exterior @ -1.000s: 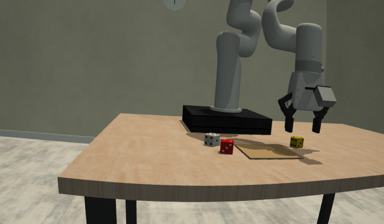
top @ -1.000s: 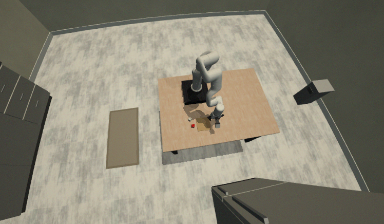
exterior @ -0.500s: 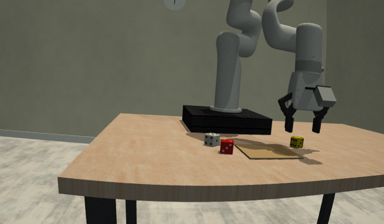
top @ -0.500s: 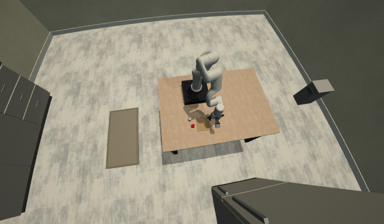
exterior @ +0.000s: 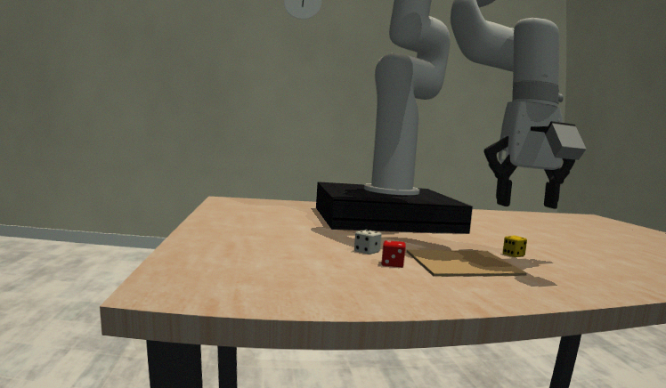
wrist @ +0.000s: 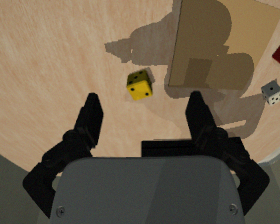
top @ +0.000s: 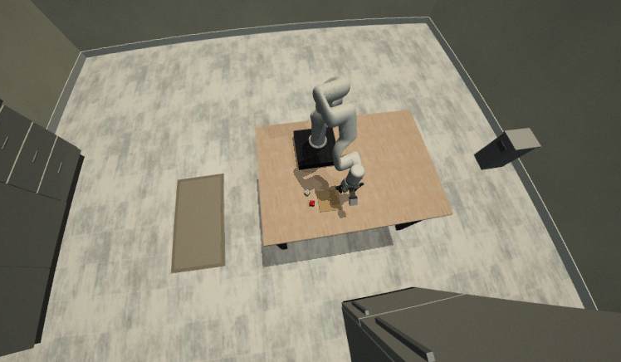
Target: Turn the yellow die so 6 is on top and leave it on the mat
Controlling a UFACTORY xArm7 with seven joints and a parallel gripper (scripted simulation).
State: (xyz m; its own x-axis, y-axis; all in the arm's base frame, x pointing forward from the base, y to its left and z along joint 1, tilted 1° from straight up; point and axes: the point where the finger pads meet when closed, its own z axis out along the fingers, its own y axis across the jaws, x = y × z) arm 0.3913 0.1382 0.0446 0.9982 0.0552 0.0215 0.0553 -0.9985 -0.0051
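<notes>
Now: the yellow die 8 cm below my hand and 3 cm behind it. Also, from my hand: white die (25 cm to the right, 8 cm below, 3 cm behind); then red die (22 cm to the right, 8 cm below, 4 cm ahead); then tan mat (11 cm to the right, 9 cm below, 3 cm ahead).
</notes>
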